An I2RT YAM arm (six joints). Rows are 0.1 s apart.
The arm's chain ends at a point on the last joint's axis. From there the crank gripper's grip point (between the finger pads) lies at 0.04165 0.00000 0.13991 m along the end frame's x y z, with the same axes.
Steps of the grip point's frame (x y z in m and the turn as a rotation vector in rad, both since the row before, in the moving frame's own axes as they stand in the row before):
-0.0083 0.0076 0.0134 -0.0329 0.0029 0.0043
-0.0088 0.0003 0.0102 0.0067 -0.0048 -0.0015
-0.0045 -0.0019 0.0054 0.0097 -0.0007 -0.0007
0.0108 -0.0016 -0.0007 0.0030 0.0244 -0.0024
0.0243 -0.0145 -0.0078 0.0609 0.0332 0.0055
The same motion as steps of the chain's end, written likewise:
-0.0087 0.0028 0.0136 -0.0329 0.0029 0.0043
-0.0081 0.0013 0.0100 0.0067 -0.0048 -0.0015
-0.0044 -0.0005 0.0054 0.0097 -0.0007 -0.0007
0.0074 -0.0011 0.0004 0.0030 0.0244 -0.0024
0.0197 -0.0063 -0.0061 0.0609 0.0332 0.0055

